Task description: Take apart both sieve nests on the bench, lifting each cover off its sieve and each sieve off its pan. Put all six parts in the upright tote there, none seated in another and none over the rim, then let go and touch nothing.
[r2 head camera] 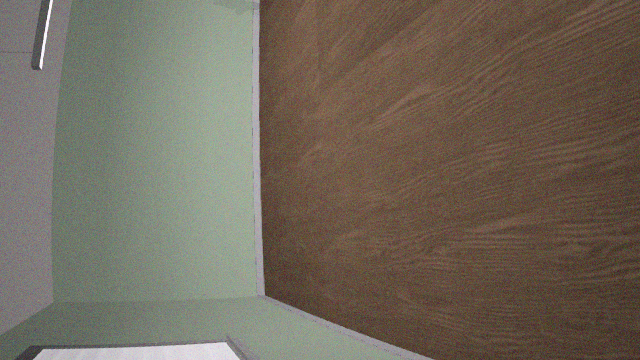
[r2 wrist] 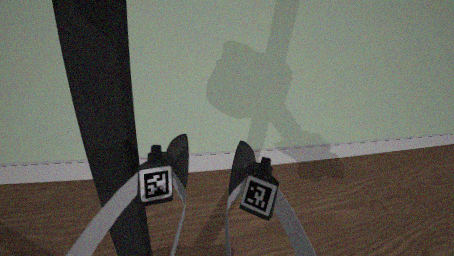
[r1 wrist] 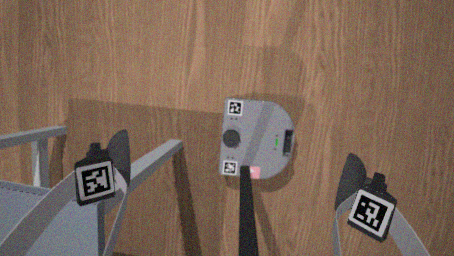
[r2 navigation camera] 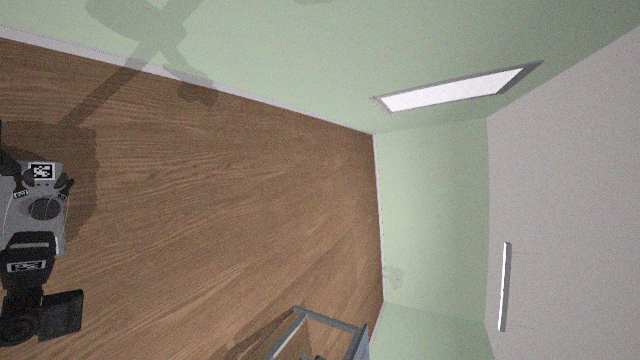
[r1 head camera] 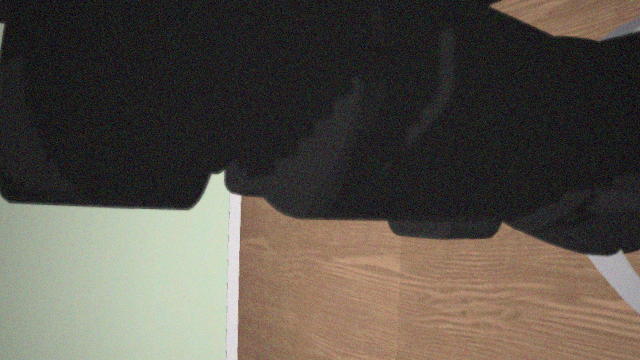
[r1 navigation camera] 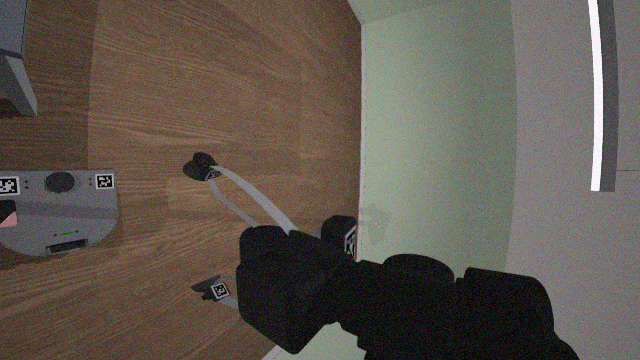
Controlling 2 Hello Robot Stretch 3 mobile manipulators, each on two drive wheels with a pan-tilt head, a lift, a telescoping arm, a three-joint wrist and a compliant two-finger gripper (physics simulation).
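The r1 gripper [r1 navigation camera: 204, 228] [r1 wrist: 235, 169] is open, its fingers wide apart with nothing between them. It hangs above the wooden floor and r1's own grey base. The r2 gripper [r2 navigation camera: 45, 179] [r2 wrist: 210, 164] is open with a moderate gap and nothing between its fingers. In the r2 wrist view it faces the foot of a green wall. Part of the blue-grey bench [r1 wrist: 40, 220] shows at the lower left of the r1 wrist view. The sieve nests, their parts and the tote do not show in these views.
The r1 base [r1 navigation camera: 75, 200] [r1 wrist: 265, 145] stands on the floor. A grey frame [r2 navigation camera: 330, 321] stands at the bottom of the r2 navigation view. A pale skirting board [r2 head camera: 257, 150] [r2 wrist: 210, 162] runs along the green wall [r2 head camera: 200, 150]. Dark arm parts [r1 head camera: 300, 100] fill much of the r1 head view.
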